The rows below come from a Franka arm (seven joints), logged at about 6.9 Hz.
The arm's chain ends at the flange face. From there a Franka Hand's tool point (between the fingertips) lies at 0.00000 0.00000 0.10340 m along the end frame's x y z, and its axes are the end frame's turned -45 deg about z.
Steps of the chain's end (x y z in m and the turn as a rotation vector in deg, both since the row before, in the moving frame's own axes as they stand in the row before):
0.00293, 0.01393, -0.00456, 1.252, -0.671, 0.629
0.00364, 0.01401, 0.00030, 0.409, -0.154, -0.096
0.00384, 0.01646, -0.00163, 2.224, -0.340, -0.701
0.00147, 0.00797, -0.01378, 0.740, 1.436, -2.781
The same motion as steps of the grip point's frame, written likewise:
-0.00702, 0.00947, -0.00459, 1.360, 0.411, 0.629
-0.00701, 0.01176, 0.00030, 0.398, 0.180, -0.096
-0.00654, 0.01107, -0.00171, 1.813, 1.332, -0.701
-0.00180, 0.00750, -0.01382, -0.492, 1.539, -2.781

